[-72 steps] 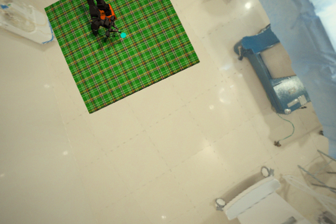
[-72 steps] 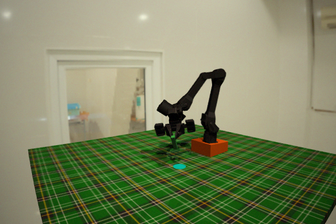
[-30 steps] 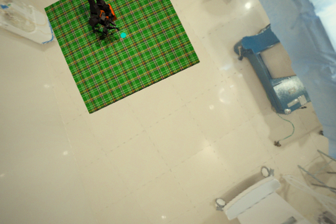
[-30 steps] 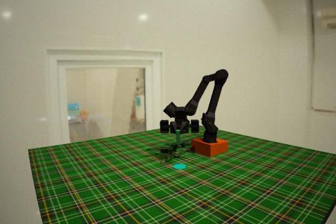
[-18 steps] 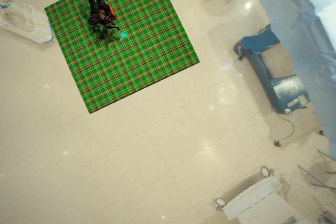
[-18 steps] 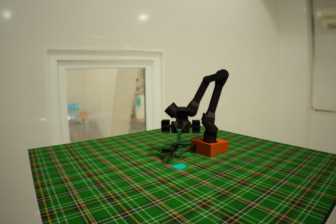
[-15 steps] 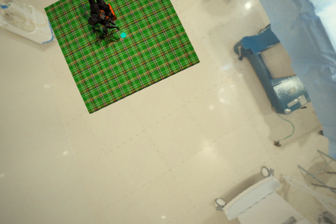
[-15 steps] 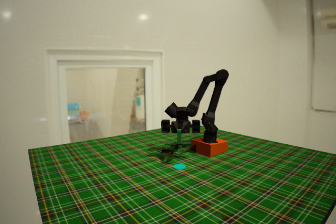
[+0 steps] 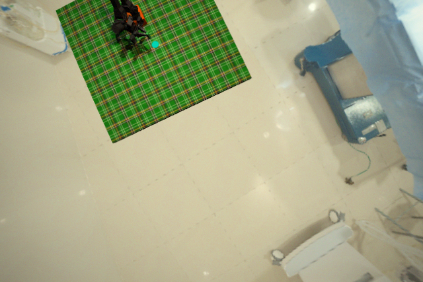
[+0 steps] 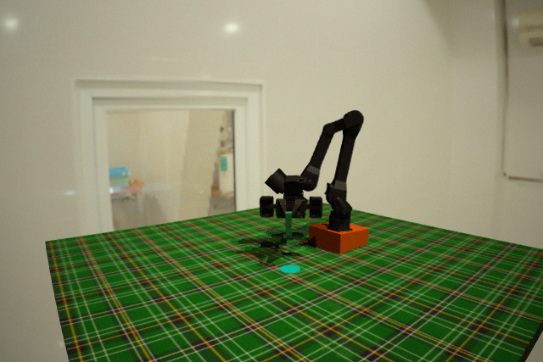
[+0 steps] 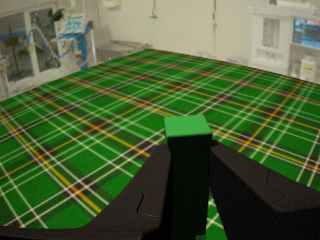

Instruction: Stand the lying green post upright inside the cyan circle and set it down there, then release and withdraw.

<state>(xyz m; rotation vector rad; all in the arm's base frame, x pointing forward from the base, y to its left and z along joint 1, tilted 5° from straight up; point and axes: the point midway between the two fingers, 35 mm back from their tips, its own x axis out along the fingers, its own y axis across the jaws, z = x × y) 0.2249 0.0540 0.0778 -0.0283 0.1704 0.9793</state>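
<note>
My gripper tip is 16 cm above the cyan circle. From my gripper tip the other things lie so: green post: 2 cm below.
</note>
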